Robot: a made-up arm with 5 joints.
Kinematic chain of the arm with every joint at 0, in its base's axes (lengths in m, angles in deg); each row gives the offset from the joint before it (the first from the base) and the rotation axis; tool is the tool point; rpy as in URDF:
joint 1: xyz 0 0 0.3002 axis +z
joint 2: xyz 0 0 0 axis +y
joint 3: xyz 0.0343 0 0.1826 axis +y
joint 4: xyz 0.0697 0 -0.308 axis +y
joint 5: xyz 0.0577 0 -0.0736 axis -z
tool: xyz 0 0 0 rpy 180 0 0
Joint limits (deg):
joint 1: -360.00..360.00
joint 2: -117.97..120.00
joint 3: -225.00..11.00
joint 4: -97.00..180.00
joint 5: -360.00..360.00
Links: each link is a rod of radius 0.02 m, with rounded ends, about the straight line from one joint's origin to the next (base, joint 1, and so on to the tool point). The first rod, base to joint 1, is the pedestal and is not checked.
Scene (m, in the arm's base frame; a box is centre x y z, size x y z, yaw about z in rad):
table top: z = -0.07
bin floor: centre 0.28 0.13 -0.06 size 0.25 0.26 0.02 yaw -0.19
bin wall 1: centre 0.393 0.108 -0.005 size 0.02 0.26 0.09 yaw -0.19
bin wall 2: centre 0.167 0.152 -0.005 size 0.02 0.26 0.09 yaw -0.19
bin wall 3: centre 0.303 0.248 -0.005 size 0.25 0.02 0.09 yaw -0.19
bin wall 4: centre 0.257 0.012 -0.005 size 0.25 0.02 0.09 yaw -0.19
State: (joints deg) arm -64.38 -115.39 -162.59 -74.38 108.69
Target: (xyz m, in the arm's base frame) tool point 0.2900 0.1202 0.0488
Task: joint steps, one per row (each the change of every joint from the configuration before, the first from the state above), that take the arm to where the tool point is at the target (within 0.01 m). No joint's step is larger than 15 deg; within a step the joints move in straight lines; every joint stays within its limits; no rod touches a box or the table.
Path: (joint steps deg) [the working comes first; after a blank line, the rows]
Joints at the target: 22.51 50.66 -49.37 -33.73 108.69
Straight joint move there: clear.

1: 7.24 13.84 9.43 3.39 0.00
2: 7.24 13.83 9.44 3.38 0.00
3: 7.24 13.84 9.43 3.39 0.00
4: 7.24 13.84 9.44 3.39 0.00
5: 7.25 13.84 9.43 3.39 0.00
6: 7.24 13.83 9.44 3.38 0.00
7: 7.24 13.84 9.43 3.39 0.00
8: 7.24 13.84 9.44 3.39 0.00
9: 7.24 13.83 9.43 3.39 0.00
10: 7.24 13.84 9.44 3.38 0.00
11: 7.24 13.84 9.43 3.39 0.00
12: 7.24 13.84 9.44 3.39 0.00

